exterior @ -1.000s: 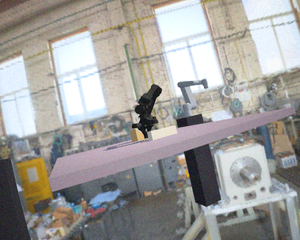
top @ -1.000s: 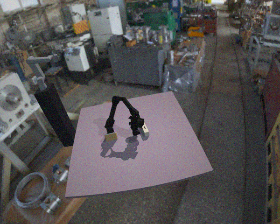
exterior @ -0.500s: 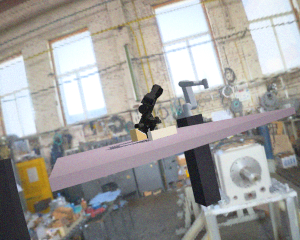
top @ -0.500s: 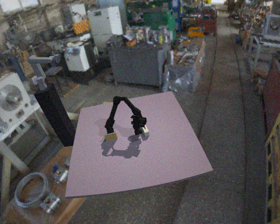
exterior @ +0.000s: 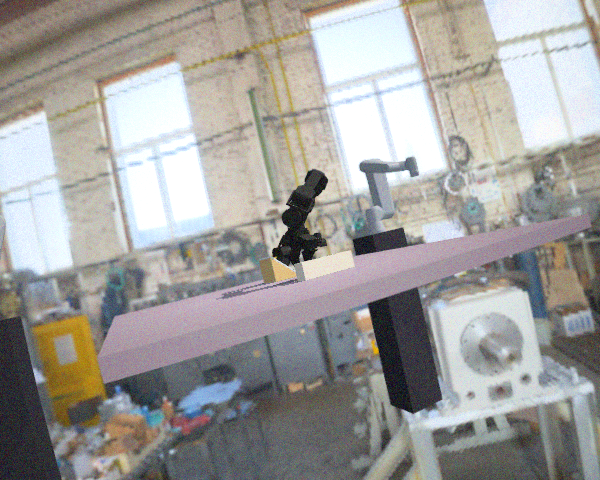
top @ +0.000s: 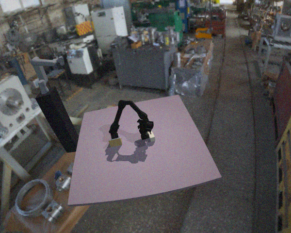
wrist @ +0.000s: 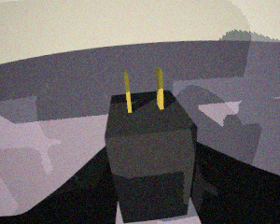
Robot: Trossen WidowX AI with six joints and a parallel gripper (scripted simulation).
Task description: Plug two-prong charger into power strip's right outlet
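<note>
The black two-prong charger is 20 mm ahead of my gripper tip and 10 mm above it.
</note>
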